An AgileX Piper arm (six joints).
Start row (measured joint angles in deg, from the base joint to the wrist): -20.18, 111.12, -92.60, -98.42, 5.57, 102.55
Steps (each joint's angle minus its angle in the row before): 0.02, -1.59, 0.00, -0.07, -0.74, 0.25; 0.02, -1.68, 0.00, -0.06, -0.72, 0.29; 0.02, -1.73, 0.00, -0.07, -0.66, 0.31; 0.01, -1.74, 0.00, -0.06, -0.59, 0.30; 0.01, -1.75, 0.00, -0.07, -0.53, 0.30; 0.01, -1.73, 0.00, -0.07, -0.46, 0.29; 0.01, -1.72, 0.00, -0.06, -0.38, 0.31; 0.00, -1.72, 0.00, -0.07, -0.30, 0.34; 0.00, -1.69, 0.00, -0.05, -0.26, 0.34; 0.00, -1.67, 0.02, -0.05, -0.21, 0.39; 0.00, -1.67, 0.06, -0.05, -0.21, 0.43; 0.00, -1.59, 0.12, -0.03, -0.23, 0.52; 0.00, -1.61, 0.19, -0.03, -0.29, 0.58; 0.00, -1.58, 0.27, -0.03, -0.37, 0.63; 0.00, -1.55, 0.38, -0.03, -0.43, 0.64; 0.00, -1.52, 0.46, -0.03, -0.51, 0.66; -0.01, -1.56, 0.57, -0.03, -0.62, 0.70; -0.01, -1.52, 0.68, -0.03, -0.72, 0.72; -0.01, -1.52, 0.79, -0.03, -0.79, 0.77; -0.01, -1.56, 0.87, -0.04, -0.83, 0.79; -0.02, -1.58, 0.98, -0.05, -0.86, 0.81; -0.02, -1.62, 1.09, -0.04, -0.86, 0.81
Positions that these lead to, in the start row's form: -20.16, 109.53, -92.60, -98.49, 4.83, 102.80; -20.14, 107.85, -92.60, -98.55, 4.11, 103.09; -20.12, 106.12, -92.60, -98.62, 3.45, 103.40; -20.11, 104.38, -92.60, -98.68, 2.86, 103.70; -20.10, 102.63, -92.60, -98.75, 2.33, 104.00; -20.09, 100.90, -92.60, -98.82, 1.87, 104.29; -20.08, 99.18, -92.60, -98.88, 1.49, 104.60; -20.08, 97.46, -92.60, -98.95, 1.19, 104.94; -20.08, 95.77, -92.60, -99.00, 0.93, 105.28; -20.08, 94.10, -92.58, -99.05, 0.72, 105.67; -20.08, 92.43, -92.52, -99.10, 0.51, 106.10; -20.08, 90.84, -92.40, -99.13, 0.28, 106.62; -20.08, 89.23, -92.21, -99.16, -0.01, 107.20; -20.08, 87.65, -91.94, -99.19, -0.38, 107.83; -20.08, 86.10, -91.56, -99.22, -0.81, 108.47; -20.08, 84.58, -91.10, -99.25, -1.32, 109.13; -20.09, 83.02, -90.53, -99.28, -1.94, 109.83; -20.10, 81.50, -89.85, -99.31, -2.66, 110.55; -20.11, 79.98, -89.06, -99.34, -3.45, 111.32; -20.12, 78.42, -88.19, -99.38, -4.28, 112.11; -20.14, 76.84, -87.21, -99.43, -5.14, 112.92; -20.16, 75.22, -86.12, -99.47, -6.00, 113.73
